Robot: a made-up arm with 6 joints.
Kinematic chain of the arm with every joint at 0, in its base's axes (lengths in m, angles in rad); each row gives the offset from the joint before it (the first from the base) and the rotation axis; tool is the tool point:
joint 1: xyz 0 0 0.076 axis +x
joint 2: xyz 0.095 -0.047 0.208 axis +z
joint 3: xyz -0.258 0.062 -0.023 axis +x
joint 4: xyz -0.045 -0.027 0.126 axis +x
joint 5: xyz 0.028 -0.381 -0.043 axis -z
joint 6: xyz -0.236 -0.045 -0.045 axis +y
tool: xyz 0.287 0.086 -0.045
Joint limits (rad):
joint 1: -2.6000..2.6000
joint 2: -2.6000..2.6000
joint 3: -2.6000..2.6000
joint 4: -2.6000..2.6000
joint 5: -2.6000..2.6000
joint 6: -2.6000..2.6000
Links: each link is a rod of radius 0.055 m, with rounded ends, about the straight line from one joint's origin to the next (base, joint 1, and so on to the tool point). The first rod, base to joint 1, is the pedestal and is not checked.
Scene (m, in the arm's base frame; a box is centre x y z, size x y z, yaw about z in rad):
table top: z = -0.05
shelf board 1: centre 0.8 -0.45 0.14 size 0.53 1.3 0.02 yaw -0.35
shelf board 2: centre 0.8 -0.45 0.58 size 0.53 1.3 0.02 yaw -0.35
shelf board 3: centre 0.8 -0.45 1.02 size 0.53 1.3 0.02 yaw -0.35
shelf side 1: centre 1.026 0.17 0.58 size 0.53 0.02 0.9 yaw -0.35
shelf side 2: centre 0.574 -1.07 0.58 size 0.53 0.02 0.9 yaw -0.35
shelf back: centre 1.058 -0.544 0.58 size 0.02 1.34 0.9 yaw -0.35
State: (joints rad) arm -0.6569 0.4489 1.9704 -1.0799 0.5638 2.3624
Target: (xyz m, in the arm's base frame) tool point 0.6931 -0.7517 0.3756
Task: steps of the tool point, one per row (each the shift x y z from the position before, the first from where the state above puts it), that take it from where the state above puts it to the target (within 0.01 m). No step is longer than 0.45 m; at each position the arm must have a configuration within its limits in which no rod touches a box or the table.
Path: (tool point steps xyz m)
1: 0.1223 -0.3003 0.1153
2: 0.2888 -0.2311 0.0873
3: 0.4017 -0.0773 0.0420
4: 0.4149 0.1245 0.0055

